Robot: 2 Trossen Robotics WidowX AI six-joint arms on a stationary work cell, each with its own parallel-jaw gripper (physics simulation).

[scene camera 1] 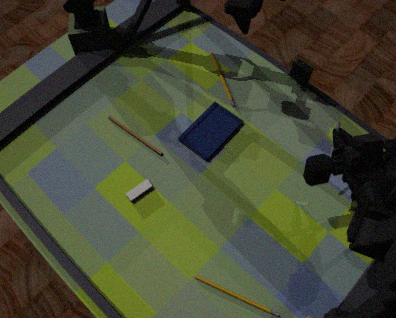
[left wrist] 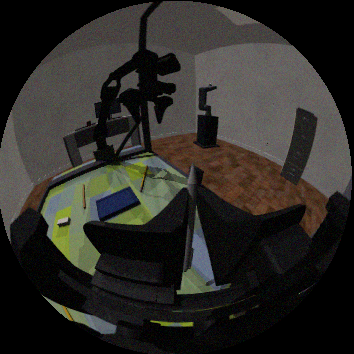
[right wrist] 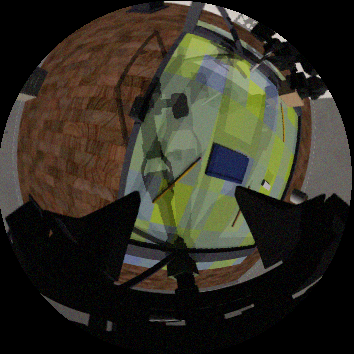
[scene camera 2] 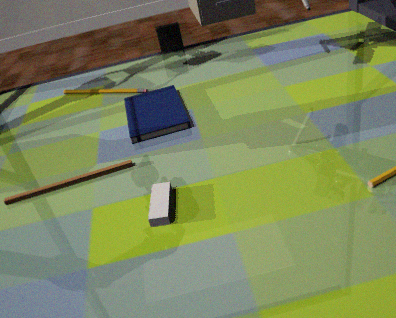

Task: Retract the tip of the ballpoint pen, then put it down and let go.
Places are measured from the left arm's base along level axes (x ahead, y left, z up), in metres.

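Pixels of known places: left gripper, between the fingertips: (scene camera 1: 336, 129) (left wrist: 190, 191) (right wrist: 265, 55); right gripper, between the fingertips: (scene camera 1: 251, 22) (left wrist: 149, 123) (right wrist: 188, 193); left arm's base, origin of its link: (right wrist: 298, 90); right arm's base, origin of its link: (scene camera 1: 86, 19) (left wrist: 102, 147) (right wrist: 183, 276).
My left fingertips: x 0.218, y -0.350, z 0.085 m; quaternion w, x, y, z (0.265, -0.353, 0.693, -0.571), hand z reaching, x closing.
For each thing: its middle in the pictures, then the offset to it from my left fingertips.
- grey ballpoint pen, middle of its body: (left wrist: 189, 232) (right wrist: 258, 61) 0.036 m down, 0.016 m back, 0.012 m left
- dark blue notebook, middle of its body: (scene camera 2: 154, 111) (scene camera 1: 211, 130) (right wrist: 228, 165) (left wrist: 115, 201) 0.183 m down, 0.253 m ahead, 0.075 m left
- white eraser, middle of its body: (scene camera 2: 160, 203) (scene camera 1: 139, 190) (left wrist: 63, 221) 0.183 m down, 0.273 m ahead, 0.302 m left
- brown stick, middle of its body: (scene camera 2: 69, 182) (scene camera 1: 134, 134) 0.185 m down, 0.387 m ahead, 0.205 m left
The grey ballpoint pen (left wrist: 190, 220) is held between the fingers of my left gripper (left wrist: 190, 191), above the table. It stands roughly lengthwise between the fingers, one end past the fingertips. A small light end of the pen (scene camera 1: 338, 125) shows above the dark gripper at the right in scene camera 1. A light rod end, likely the pen (scene camera 2: 306, 4), shows at the top edge in scene camera 2. Whether the writing tip is out cannot be told. My right gripper (right wrist: 188, 193) (left wrist: 149, 123) is open and empty, high over the far part of the table.
A dark blue notebook (scene camera 1: 212, 131) (scene camera 2: 157, 112) (left wrist: 118, 203) (right wrist: 227, 163) lies mid-table. A white eraser (scene camera 1: 139, 191) (scene camera 2: 160, 202), a brown stick (scene camera 1: 135, 135) (scene camera 2: 70, 182) and yellow pencils (scene camera 1: 222, 80) (scene camera 1: 235, 295) lie around it. A dark frame bar (scene camera 1: 55, 90) crosses one table edge.
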